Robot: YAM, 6 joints.
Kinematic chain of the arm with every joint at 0, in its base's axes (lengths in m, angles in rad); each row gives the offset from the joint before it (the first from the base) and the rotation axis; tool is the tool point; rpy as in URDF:
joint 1: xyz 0 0 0.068 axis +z
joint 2: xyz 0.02 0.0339 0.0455 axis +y
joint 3: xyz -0.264 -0.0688 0 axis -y
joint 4: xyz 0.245 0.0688 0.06 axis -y
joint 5: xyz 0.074 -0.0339 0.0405 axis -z
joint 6: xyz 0.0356 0 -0.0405 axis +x
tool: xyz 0 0 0 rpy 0 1.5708 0
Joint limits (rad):
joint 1: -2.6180..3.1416
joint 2: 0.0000..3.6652
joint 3: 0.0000..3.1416
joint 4: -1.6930..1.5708
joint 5: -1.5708..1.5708
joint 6: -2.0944..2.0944
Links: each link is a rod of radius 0.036 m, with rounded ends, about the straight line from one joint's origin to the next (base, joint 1, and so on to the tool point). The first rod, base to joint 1, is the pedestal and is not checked.
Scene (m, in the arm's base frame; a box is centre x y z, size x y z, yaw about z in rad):
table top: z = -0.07
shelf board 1: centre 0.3 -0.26 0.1 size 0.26 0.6 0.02 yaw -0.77
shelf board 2: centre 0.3 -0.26 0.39 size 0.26 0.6 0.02 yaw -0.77
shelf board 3: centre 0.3 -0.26 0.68 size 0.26 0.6 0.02 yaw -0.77
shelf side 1: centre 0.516 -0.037 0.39 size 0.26 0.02 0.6 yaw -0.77
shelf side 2: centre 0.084 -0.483 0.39 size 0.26 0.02 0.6 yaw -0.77
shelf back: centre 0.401 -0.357 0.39 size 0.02 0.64 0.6 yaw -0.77
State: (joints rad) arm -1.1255 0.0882 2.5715 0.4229 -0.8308 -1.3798
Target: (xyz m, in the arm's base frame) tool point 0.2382 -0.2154 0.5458
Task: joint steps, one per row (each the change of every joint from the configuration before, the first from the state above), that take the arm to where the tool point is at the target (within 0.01 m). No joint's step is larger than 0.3 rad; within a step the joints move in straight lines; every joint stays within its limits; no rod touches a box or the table.
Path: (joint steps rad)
1: 0.0620 0.2908 -0.1522 -0.0420 0.0039 0.0000
2: 0.0619 0.2908 -0.1522 -0.0420 0.0039 0.0000
3: 0.0620 0.2908 -0.1521 -0.0421 0.0040 0.0000
4: 0.0620 0.2908 -0.1522 -0.0420 0.0039 0.0000
5: 0.0620 0.2908 -0.1522 -0.0420 0.0039 0.0000

